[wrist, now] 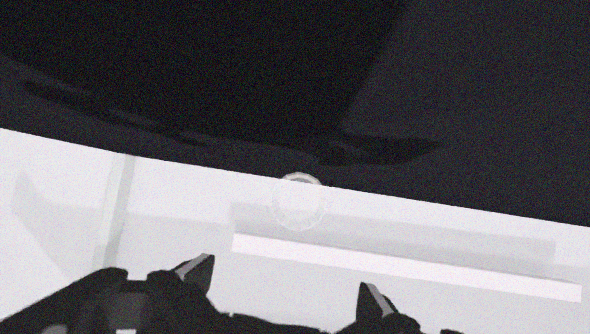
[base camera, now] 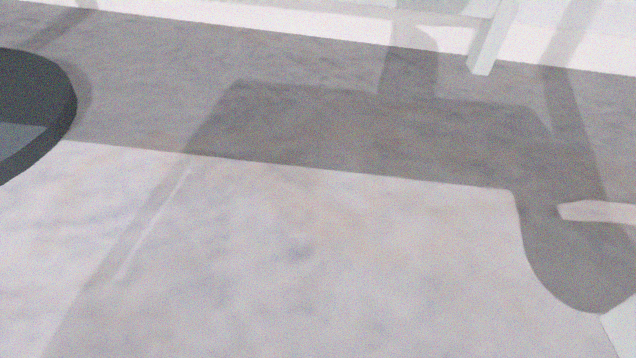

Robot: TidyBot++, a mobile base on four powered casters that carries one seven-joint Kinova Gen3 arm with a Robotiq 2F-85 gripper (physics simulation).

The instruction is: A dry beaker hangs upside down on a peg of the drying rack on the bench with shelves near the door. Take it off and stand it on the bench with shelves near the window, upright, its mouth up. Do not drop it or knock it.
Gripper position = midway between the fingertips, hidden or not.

Note:
I see my gripper point(wrist: 284, 285) and a clear glass beaker point(wrist: 298, 201).
The base camera view does not show the clear glass beaker: it is out of frame.

